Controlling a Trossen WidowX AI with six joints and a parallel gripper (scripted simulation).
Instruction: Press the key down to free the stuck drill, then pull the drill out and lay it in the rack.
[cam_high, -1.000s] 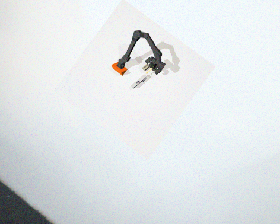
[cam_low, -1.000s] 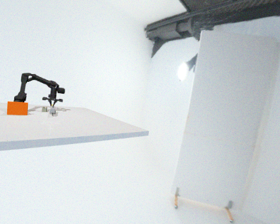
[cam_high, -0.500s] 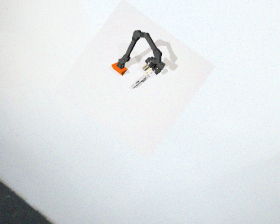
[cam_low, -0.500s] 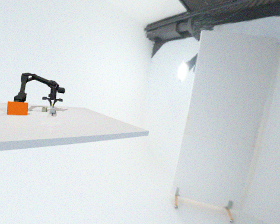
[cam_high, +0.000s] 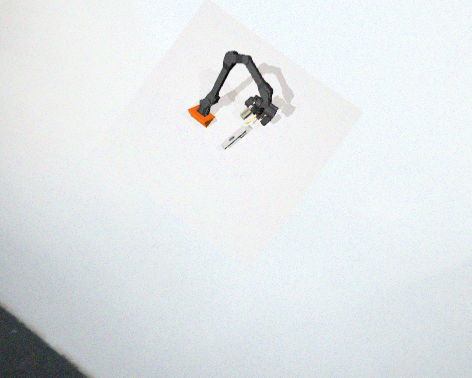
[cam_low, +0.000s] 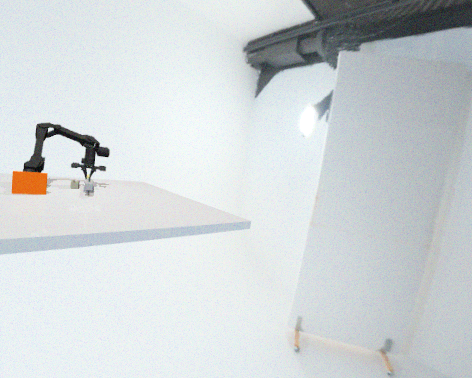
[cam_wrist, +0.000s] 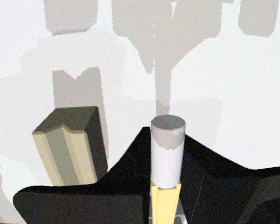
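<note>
My gripper tip is now 10 mm past the drill, 40 mm to the left of it and 30 mm below it. From my gripper tip the other things lie so: key: 40 mm behind, 220 mm to the right, 10 mm above; then rack: 70 mm behind, 20 mm to the right, 20 mm below; then grey block: 30 mm behind, 200 mm to the right.
</note>
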